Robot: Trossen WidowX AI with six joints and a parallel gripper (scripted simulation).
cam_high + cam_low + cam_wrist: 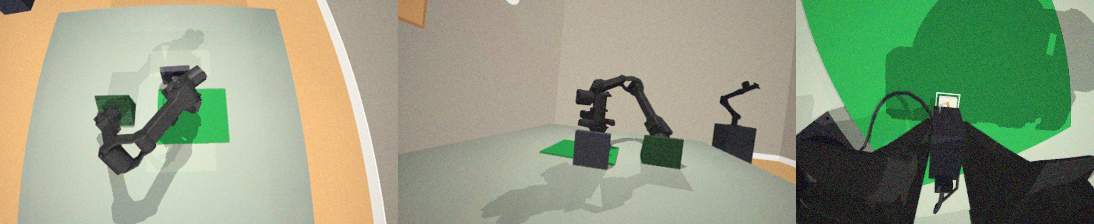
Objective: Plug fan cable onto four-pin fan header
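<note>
Right now my gripper tip is 50 mm above the white four-pin fan header and 10 mm past it. Also, from my gripper tip: green circuit board 60 mm below, 60 mm ahead, 20 mm to the right; fan block 140 mm to the left, 10 mm behind, 10 mm above; dark fan cable plug 10 mm behind, 10 mm above.
</note>
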